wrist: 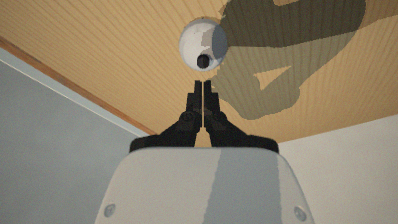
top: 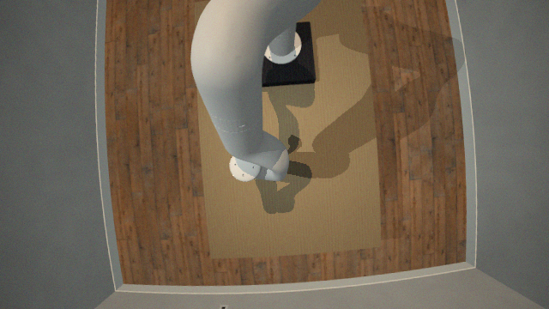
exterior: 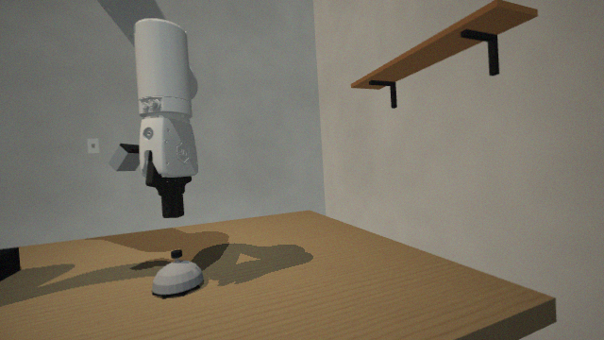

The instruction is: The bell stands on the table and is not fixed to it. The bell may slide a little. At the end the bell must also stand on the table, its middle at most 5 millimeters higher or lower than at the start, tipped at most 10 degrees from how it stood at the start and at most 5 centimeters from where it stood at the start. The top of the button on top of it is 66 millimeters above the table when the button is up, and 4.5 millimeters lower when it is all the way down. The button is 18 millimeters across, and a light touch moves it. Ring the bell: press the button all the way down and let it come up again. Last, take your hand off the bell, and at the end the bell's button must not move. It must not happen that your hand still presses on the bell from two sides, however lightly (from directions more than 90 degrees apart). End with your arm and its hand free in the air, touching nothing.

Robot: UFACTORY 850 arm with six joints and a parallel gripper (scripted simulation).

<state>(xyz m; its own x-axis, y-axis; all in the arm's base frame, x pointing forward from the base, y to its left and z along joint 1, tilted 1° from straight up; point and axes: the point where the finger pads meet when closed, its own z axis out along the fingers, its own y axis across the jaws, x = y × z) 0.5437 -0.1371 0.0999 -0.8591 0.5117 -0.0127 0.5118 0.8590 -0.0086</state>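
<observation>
Now: hand 9 cm above the black button. From my hand the other things lie so: bell 11 cm below.
</observation>
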